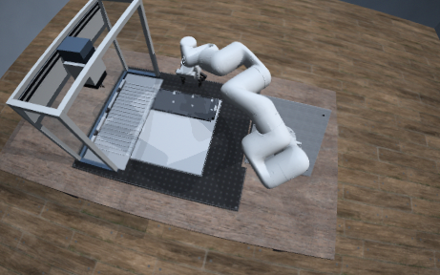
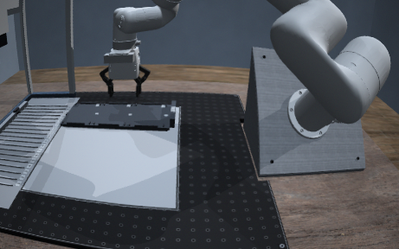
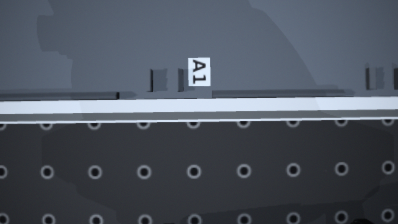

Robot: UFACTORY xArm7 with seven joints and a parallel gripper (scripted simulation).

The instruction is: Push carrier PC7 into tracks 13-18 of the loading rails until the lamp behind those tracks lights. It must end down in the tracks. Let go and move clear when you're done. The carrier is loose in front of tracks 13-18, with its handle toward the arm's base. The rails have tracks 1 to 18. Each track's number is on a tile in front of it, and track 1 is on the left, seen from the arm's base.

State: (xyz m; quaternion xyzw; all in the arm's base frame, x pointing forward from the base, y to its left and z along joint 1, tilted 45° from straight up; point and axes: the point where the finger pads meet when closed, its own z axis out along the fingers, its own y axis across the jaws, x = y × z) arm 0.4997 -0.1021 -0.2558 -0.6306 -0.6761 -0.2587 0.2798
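The carrier PC7 lies 1 cm behind my hand and 14 cm to the left of it. The rest, counted from my hand: pale grey sheet (2 cm behind, 28 cm to the left, 1 cm below).
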